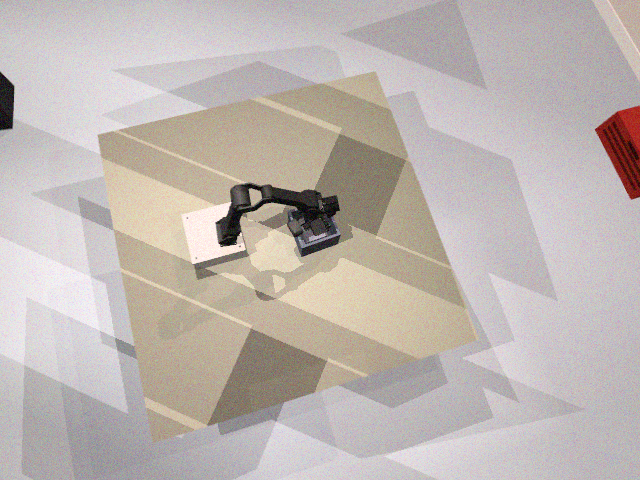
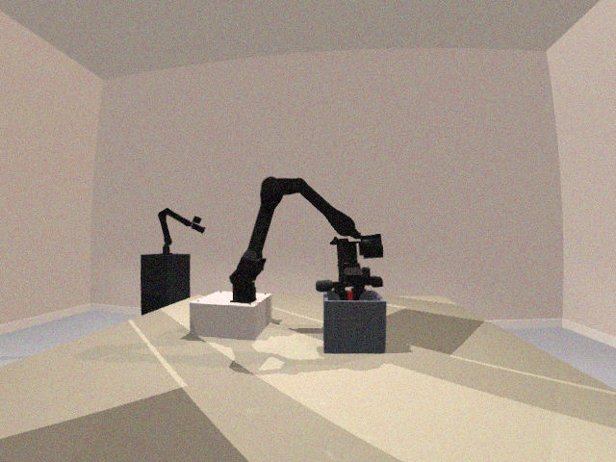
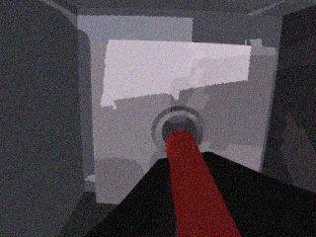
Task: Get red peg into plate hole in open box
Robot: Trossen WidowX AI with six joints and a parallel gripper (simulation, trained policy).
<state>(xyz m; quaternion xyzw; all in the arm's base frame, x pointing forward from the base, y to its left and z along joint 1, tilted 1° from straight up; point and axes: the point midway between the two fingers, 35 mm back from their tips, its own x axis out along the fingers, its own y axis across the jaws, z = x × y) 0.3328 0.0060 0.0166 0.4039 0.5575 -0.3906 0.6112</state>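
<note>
Now: the red peg 3 cm above my gripper tip.
</note>
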